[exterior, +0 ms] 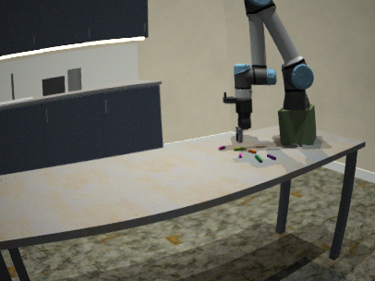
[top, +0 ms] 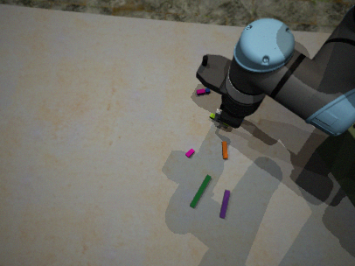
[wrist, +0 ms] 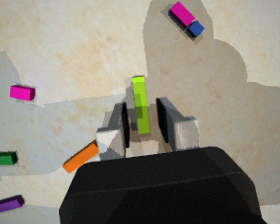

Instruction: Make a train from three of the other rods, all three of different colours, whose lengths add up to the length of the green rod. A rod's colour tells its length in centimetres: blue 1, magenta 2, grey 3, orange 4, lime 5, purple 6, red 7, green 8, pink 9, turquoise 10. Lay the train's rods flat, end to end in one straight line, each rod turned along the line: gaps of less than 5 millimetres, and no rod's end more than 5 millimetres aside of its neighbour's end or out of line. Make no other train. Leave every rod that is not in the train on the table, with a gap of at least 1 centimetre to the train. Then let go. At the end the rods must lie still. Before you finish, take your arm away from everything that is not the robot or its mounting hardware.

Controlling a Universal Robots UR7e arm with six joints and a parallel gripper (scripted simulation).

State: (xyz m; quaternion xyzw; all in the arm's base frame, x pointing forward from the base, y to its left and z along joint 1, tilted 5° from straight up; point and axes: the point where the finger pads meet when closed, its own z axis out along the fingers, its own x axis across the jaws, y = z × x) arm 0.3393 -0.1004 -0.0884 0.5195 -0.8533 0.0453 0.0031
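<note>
Right now the lime rod is 50 mm below my hand. Also, from my hand: blue rod: 80 mm to the right, 50 mm below, 30 mm ahead; then orange rod: 70 mm to the left, 50 mm below, 10 mm behind; then green rod: 170 mm to the left, 50 mm below, 50 mm ahead.
</note>
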